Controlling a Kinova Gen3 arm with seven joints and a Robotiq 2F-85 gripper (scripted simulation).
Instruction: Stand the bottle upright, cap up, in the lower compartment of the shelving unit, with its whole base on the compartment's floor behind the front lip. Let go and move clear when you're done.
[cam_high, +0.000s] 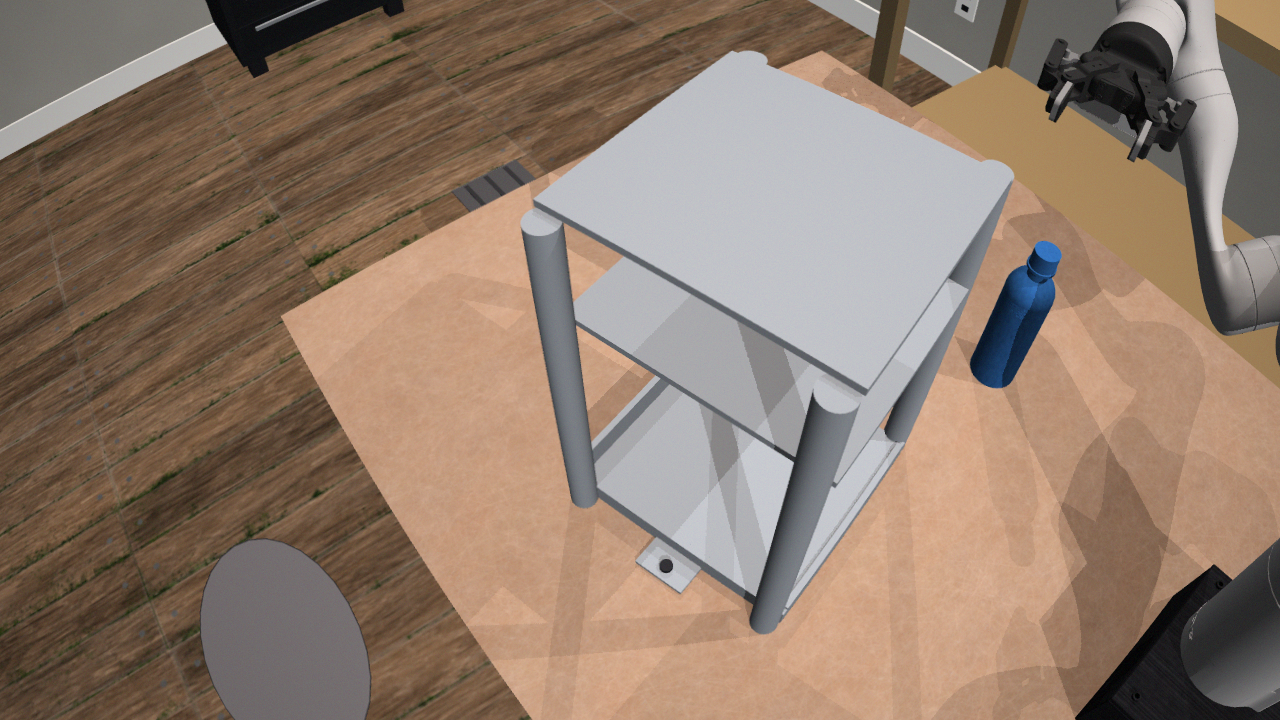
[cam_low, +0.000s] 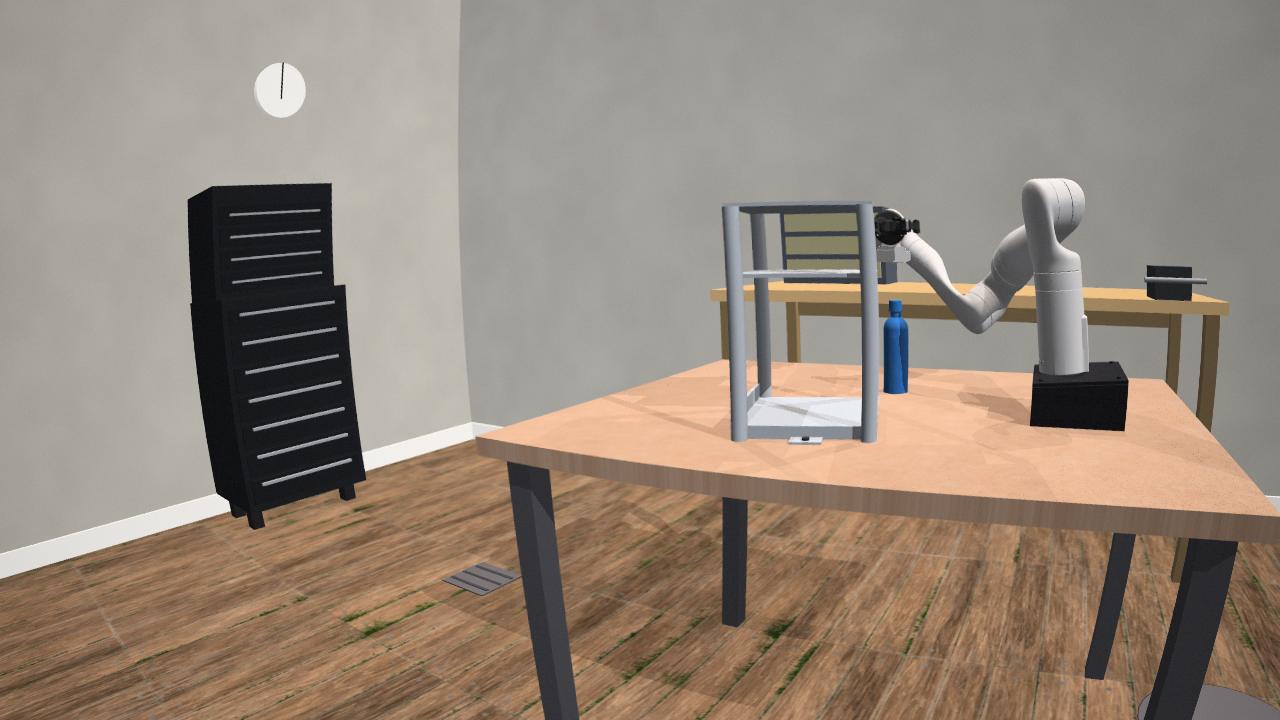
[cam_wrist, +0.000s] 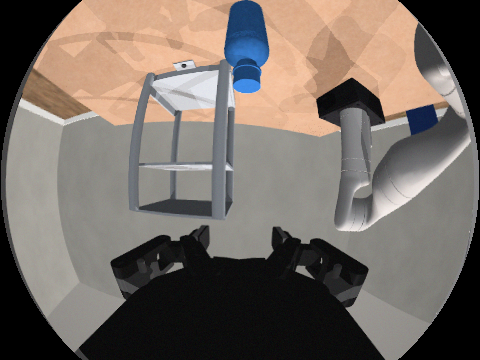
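Right now the blue bottle is 10 mm to the right of my hand and 210 mm below it. Round my hand: grey shelving unit 120 mm ahead, 270 mm to the left, 150 mm below.
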